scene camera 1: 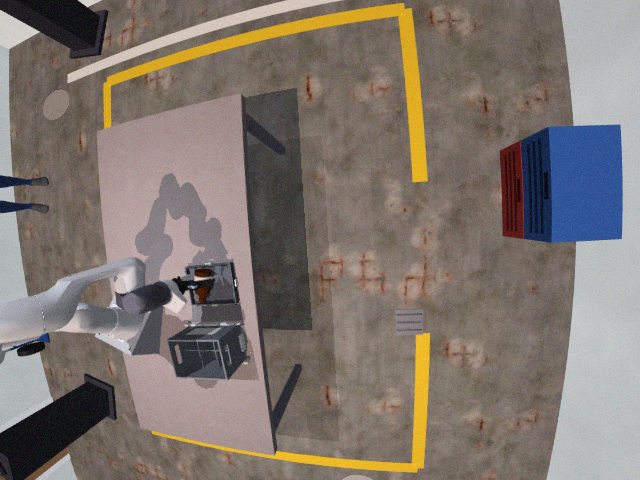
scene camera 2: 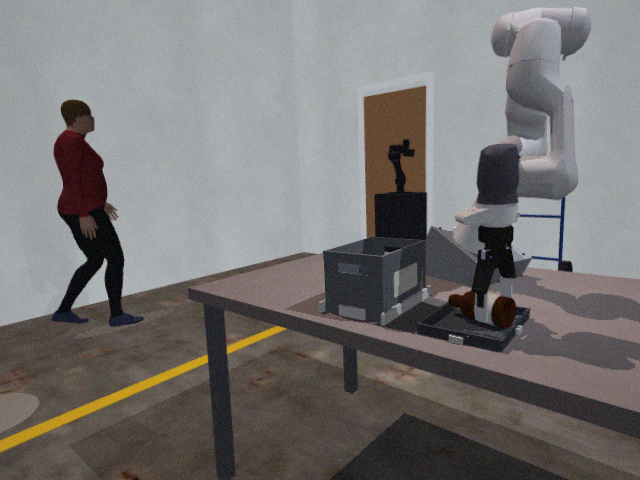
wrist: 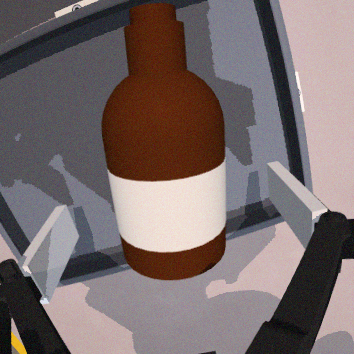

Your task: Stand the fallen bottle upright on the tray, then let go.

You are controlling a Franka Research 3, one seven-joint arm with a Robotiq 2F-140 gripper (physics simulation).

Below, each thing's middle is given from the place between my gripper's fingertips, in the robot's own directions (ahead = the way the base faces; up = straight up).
I see my gripper 40 mm to the left of the brown bottle (scene camera 2: 501, 310).
